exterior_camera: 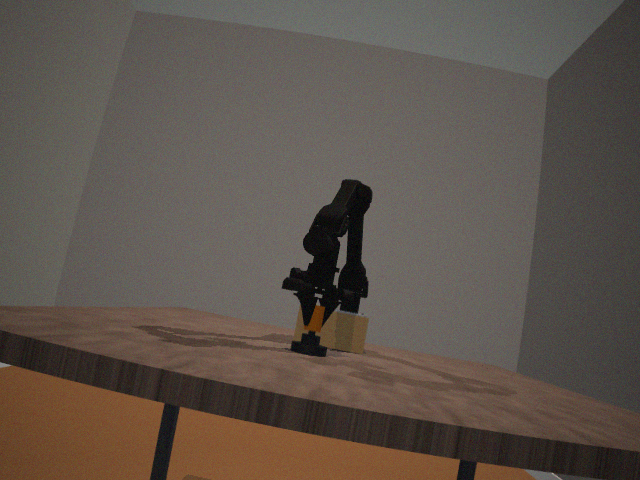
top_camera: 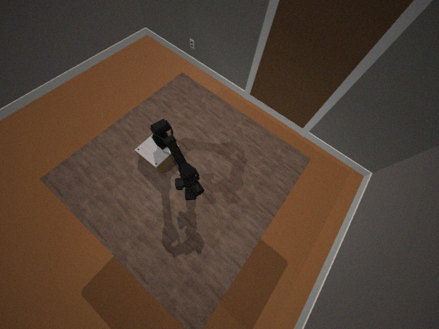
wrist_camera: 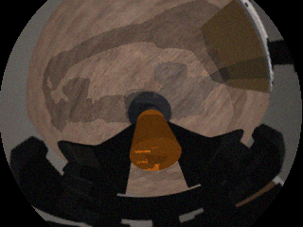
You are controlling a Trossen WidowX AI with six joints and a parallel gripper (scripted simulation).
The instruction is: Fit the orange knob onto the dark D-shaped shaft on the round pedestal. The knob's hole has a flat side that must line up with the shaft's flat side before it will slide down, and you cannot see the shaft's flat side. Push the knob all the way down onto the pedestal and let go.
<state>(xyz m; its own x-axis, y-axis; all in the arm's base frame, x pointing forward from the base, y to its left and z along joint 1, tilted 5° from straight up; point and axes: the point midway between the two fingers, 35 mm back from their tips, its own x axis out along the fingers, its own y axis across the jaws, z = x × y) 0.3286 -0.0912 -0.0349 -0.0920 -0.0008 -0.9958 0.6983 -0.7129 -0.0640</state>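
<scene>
Right now the pedestal is 3 cm below my gripper tip. From my gripper tip the other things lie so: orange knob (2 cm above).
</scene>
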